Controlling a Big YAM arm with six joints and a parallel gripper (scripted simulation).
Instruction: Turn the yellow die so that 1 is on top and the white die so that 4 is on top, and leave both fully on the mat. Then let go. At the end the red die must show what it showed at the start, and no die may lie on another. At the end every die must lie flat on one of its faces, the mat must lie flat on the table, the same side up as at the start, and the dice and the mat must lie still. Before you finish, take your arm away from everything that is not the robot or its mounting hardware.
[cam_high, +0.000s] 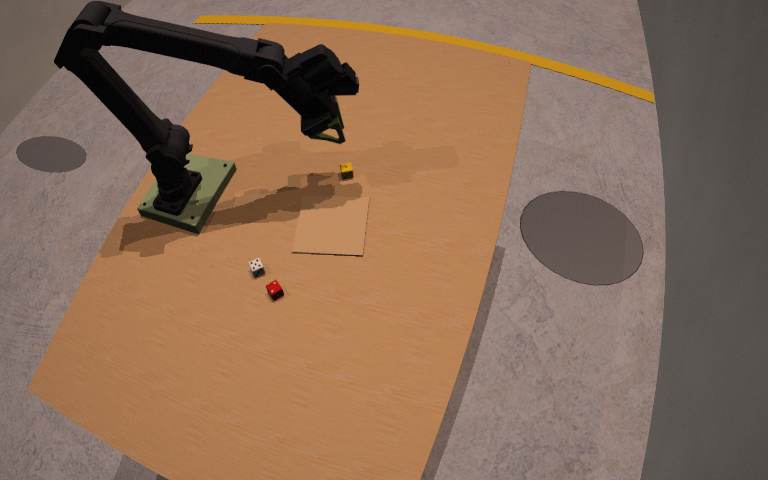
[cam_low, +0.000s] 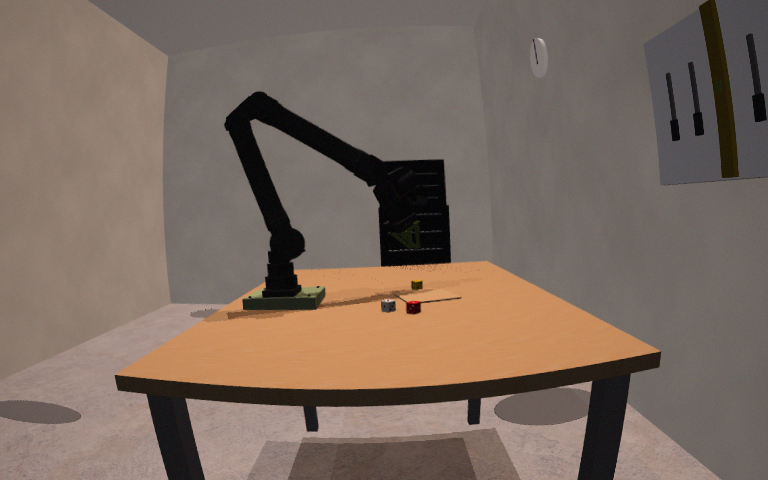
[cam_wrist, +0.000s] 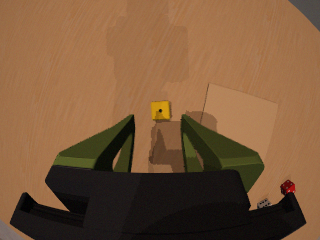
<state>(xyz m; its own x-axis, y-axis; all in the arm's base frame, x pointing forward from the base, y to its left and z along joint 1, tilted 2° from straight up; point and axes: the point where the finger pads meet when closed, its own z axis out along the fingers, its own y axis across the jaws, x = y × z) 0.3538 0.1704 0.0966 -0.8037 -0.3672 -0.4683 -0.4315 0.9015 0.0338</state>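
My hand is 1 cm short of the yellow die and 11 cm above it. The rest, counted from my hand: tan mat (2 cm ahead, 13 cm to the right, 12 cm below); then red die (2 cm behind, 32 cm to the right, 11 cm below); then white die (8 cm behind, 28 cm to the right, 11 cm below).
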